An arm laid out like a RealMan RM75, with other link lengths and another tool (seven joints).
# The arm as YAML. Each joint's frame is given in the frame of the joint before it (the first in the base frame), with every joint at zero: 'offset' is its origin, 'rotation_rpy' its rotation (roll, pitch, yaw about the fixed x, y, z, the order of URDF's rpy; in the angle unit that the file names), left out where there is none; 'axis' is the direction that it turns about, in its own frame. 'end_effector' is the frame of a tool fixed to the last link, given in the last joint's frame.
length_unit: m
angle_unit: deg
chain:
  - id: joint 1
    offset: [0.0, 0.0, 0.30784]
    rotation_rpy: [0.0, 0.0, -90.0]
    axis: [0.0, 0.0, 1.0]
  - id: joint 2
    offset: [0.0, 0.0, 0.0]
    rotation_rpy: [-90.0, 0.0, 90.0]
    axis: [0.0, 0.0, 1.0]
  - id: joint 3
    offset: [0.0, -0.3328, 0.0]
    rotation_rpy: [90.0, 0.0, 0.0]
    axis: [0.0, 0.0, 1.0]
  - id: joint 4
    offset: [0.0, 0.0, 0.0]
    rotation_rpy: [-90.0, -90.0, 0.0]
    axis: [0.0, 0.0, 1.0]
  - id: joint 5
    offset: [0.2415, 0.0, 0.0]
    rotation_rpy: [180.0, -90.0, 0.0]
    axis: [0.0, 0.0, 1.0]
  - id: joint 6
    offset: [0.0, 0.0, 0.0]
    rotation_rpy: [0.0, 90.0, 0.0]
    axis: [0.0, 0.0, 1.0]
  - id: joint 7
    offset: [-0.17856, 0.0, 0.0]
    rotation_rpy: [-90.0, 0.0, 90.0]
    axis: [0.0, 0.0, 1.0]
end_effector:
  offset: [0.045, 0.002, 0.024]
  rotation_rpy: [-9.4, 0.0, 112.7]
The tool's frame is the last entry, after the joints.
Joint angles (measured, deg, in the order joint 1, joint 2, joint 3, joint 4, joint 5, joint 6, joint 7), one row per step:
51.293 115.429 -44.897 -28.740 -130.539 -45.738 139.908
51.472 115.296 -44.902 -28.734 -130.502 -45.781 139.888
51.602 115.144 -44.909 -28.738 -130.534 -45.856 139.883
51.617 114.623 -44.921 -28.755 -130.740 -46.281 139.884
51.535 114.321 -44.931 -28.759 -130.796 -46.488 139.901
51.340 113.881 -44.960 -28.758 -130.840 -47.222 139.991
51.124 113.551 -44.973 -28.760 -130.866 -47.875 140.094
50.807 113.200 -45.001 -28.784 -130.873 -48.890 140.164
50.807 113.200 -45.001 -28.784 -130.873 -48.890 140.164
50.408 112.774 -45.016 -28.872 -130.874 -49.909 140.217
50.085 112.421 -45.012 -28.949 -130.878 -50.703 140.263
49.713 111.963 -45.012 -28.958 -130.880 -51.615 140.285
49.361 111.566 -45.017 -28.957 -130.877 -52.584 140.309
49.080 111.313 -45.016 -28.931 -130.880 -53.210 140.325
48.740 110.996 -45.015 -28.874 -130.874 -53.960 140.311
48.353 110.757 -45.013 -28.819 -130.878 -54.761 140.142
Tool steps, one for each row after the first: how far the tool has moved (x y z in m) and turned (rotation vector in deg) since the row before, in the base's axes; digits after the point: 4 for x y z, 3 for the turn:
-0.0017 0.0013 0.0014 0.067 -0.049 0.197
-0.0010 0.0010 0.0015 0.038 -0.110 0.154
0.0012 0.0011 0.0047 -0.047 -0.393 0.112
0.0017 0.0003 0.0029 0.025 -0.171 -0.052
0.0027 -0.0008 0.0030 -0.363 -0.041 -0.135
0.0027 -0.0012 0.0020 -0.356 0.038 -0.187
0.0033 -0.0023 0.0014 -0.668 0.126 -0.191
0.0000 0.0000 0.0000 0.000 0.000 0.000
0.0041 -0.0023 0.0026 -0.560 0.070 -0.226
0.0034 -0.0018 0.0024 -0.406 0.051 -0.195
0.0043 -0.0022 0.0029 -0.489 0.026 -0.253
0.0038 -0.0025 0.0020 -0.597 0.092 -0.234
0.0031 -0.0020 0.0012 -0.405 0.069 -0.225
0.0039 -0.0025 0.0014 -0.493 0.072 -0.264
0.0039 -0.0032 0.0004 -0.617 0.046 -0.181

